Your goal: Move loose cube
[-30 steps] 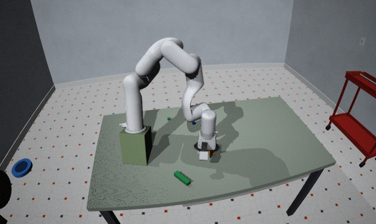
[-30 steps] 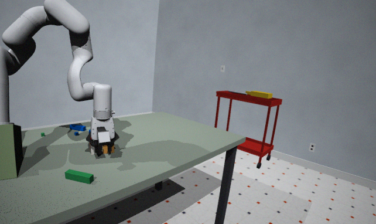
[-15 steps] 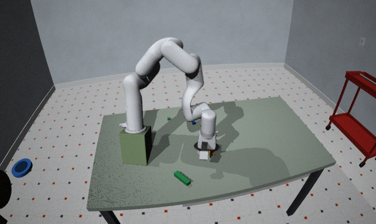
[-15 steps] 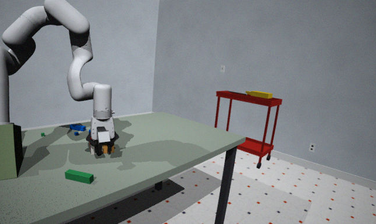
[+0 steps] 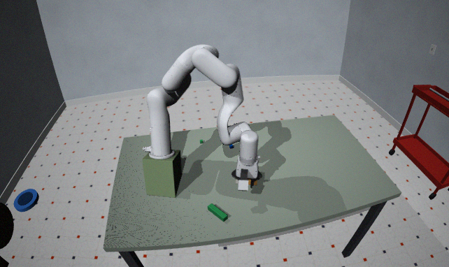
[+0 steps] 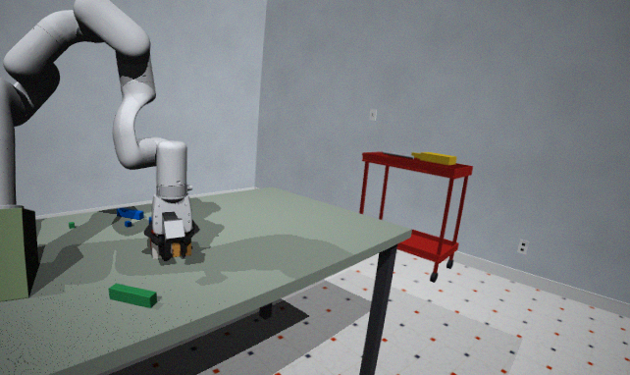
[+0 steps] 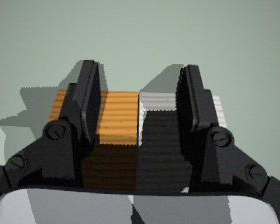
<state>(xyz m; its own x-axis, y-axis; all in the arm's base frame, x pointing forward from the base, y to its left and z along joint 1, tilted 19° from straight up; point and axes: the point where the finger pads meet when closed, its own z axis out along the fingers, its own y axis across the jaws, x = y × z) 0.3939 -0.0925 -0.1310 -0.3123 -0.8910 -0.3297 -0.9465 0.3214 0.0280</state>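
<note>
The orange cube is 4 cm ahead of my hand and 3 cm to the left of it. The rest, counted from my hand: long green block 16 cm behind, 14 cm to the right, 1 cm below.
</note>
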